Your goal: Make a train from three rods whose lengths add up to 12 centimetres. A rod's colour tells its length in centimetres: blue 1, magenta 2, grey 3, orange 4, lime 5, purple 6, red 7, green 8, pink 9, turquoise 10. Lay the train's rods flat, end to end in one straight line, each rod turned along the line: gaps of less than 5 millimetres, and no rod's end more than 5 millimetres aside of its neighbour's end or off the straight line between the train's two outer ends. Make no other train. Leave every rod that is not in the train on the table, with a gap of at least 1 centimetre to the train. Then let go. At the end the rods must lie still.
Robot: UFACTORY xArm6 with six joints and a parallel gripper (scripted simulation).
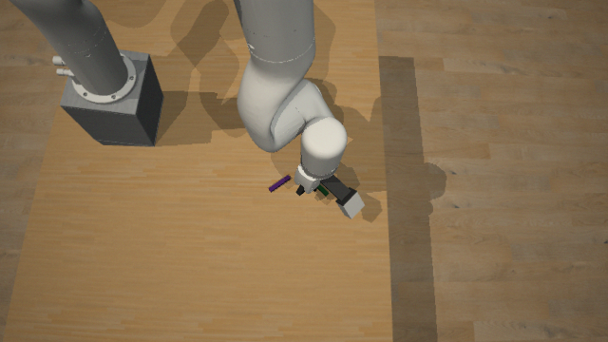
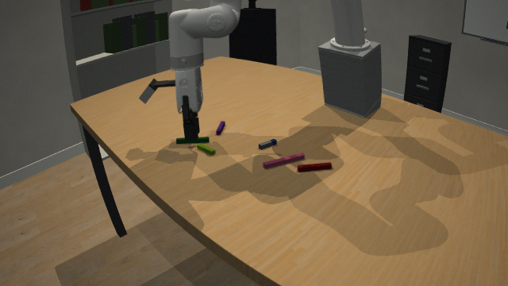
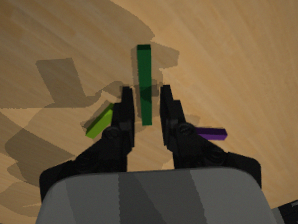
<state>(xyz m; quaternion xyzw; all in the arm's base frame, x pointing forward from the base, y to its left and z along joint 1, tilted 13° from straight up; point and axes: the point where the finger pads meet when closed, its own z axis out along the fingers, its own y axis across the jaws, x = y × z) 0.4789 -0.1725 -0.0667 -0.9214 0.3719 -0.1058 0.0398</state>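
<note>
Right now my hand is 30 mm above the green rod. Also, from my hand: purple rod: 90 mm behind, 30 mm below; then grey rod: 90 mm behind, 140 mm to the left, 30 mm below; then lime rod: 10 mm ahead, 60 mm to the left, 30 mm below.
</note>
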